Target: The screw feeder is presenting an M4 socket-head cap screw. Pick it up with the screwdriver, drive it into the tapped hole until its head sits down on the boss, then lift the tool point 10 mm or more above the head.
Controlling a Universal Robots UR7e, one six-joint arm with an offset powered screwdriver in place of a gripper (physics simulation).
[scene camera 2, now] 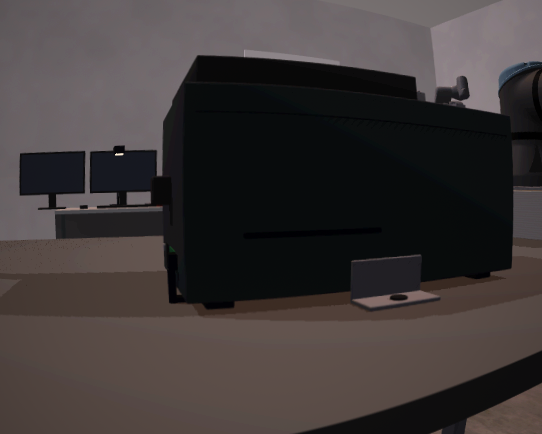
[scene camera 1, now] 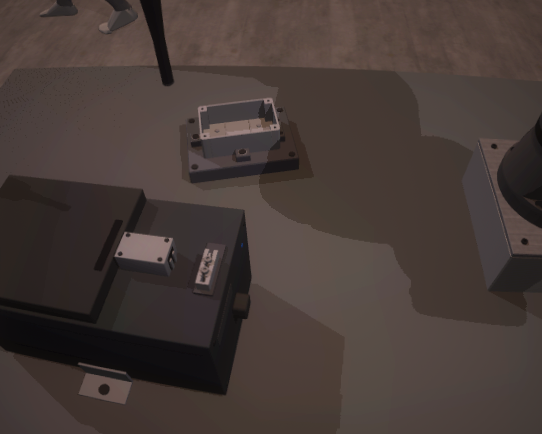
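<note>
In scene camera 1, my screwdriver [scene camera 1: 167, 83] is a dark, slim shaft coming down from the top edge. Its blunt lower end hangs near the table's far edge, up and left of the enclosure. No screw can be made out at its tip; whether it carries one is unclear. It cannot be made out in scene camera 2. The screw feeder [scene camera 1: 172, 312] [scene camera 2: 325, 180] is a large black box; a pale slotted block [scene camera 1: 206, 270] sits on its top, where no single screw is distinct. The open grey enclosure [scene camera 1: 242, 144] has several holes; I cannot tell which is the target.
The enclosure stands on a dark fixture plate [scene camera 1: 220, 171]. A white block [scene camera 1: 145, 249] sits on the feeder. A small angled bracket [scene camera 1: 117, 392] [scene camera 2: 385, 275] stands beside the feeder. The arm's pedestal [scene camera 1: 492, 220] is at the right. Monitors [scene camera 2: 52, 172] stand in the background.
</note>
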